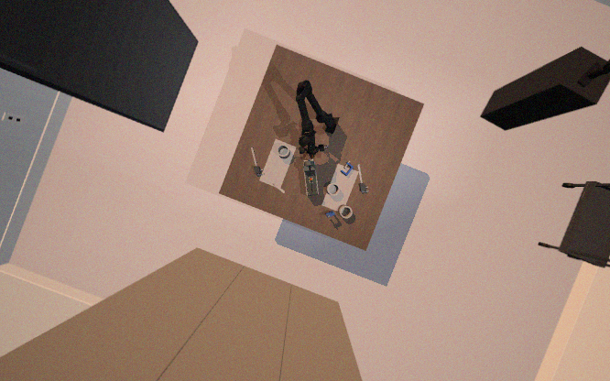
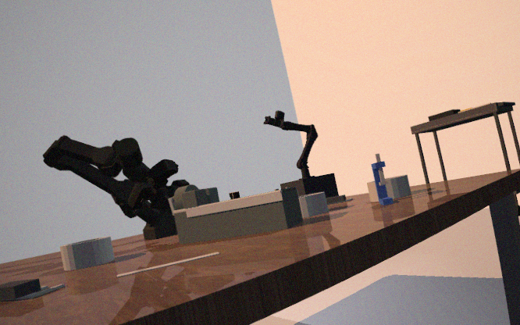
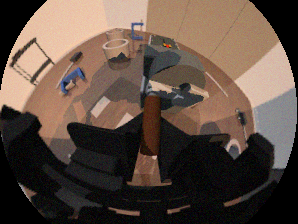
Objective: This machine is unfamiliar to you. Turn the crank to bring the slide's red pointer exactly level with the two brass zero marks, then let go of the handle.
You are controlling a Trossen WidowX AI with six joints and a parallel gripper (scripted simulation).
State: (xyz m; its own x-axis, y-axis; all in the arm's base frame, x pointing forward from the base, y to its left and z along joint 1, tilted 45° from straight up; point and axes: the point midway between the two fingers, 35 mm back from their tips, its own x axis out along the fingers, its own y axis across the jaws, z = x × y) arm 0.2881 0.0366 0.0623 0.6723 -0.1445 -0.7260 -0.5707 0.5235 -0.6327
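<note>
The red pointer is 150 mm ahead of my gripper tip, 70 mm to the left of it and 20 mm above it. The rest, counted from my gripper tip: crank handle (10 mm behind, 10 mm to the right, 30 mm above); then thin white rod (330 mm ahead, 140 mm to the right, 60 mm below).
</note>
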